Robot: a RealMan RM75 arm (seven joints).
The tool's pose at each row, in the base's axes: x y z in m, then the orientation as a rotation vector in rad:
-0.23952, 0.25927, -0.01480, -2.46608, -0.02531, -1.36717
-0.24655, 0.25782, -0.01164, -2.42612, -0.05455, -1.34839
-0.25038, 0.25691, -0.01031, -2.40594, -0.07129, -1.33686
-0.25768, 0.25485, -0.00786, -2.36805, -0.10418, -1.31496
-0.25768, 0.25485, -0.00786, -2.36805, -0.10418, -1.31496
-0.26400, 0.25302, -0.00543, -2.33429, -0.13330, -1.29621
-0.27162, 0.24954, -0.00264, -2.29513, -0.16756, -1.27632
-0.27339, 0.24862, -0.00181, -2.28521, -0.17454, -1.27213
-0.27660, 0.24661, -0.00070, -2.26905, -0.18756, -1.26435
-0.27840, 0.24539, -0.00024, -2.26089, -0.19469, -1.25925
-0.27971, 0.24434, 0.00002, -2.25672, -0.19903, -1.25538
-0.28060, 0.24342, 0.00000, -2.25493, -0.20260, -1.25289
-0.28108, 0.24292, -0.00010, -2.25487, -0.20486, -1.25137
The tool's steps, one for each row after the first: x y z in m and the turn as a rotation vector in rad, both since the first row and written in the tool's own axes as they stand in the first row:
-0.00099, -0.00066, -0.00775, 0.04839, -0.00091, 0.00275
-0.00183, -0.00080, -0.01182, 0.07425, -0.00286, 0.00334
-0.00347, -0.00073, -0.01962, 0.12333, -0.00692, 0.00312
-0.00347, -0.00073, -0.01962, 0.12333, -0.00692, 0.00312
-0.00463, -0.00071, -0.02654, 0.16666, -0.01012, 0.00225
-0.00597, 0.00056, -0.03517, 0.21628, -0.01280, -0.00030
-0.00611, 0.00091, -0.03730, 0.22799, -0.01275, -0.00020
-0.00665, 0.00198, -0.04106, 0.24794, -0.01348, -0.00091
-0.00708, 0.00271, -0.04312, 0.25862, -0.01467, -0.00131
-0.00742, 0.00341, -0.04462, 0.26478, -0.01617, -0.00161
-0.00780, 0.00414, -0.04561, 0.26826, -0.01755, -0.00263
-0.00807, 0.00456, -0.04609, 0.26957, -0.01878, -0.00366

